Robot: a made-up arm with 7 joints.
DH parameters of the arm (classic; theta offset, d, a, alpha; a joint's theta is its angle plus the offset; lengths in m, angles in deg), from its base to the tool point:
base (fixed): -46.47 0 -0.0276 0
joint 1: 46.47 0.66 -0.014 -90
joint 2: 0 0.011 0.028 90
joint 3: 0 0.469 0.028 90
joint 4: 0 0.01 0.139 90
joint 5: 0 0.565 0 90
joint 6: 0 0.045 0.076 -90
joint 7: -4.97 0 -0.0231 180
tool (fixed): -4.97 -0.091 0 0
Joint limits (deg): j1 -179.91..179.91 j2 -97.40..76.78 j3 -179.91..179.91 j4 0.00..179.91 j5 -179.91..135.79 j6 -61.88..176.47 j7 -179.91..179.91
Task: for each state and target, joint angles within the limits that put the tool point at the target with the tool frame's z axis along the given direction. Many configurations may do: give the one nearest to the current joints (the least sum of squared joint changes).
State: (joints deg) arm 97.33 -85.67 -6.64 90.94 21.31 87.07 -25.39
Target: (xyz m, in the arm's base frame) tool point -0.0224 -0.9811 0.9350 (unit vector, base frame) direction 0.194 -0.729 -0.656
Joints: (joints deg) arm 80.83 -97.40 -35.82 133.77 37.83 109.40 -22.12
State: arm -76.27 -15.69 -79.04 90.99 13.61 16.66 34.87
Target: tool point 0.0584 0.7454 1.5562 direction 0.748 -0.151 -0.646
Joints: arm -114.59 -46.37 -67.48 145.57 24.34 38.81 40.87
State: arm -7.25 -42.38 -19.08 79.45 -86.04 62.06 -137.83
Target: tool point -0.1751 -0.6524 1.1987 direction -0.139 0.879 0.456
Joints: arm 11.47 -66.13 -58.50 81.16 -85.49 56.72 -137.49
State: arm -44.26 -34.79 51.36 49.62 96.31 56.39 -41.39
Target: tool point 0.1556 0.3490 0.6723 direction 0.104 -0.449 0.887
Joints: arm -0.56 -53.10 66.22 12.07 90.14 62.83 -39.78
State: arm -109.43 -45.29 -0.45 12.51 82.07 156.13 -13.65
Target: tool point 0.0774 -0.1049 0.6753 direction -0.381 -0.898 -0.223
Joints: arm -104.35 -39.67 23.55 0.00 37.27 141.89 -26.57
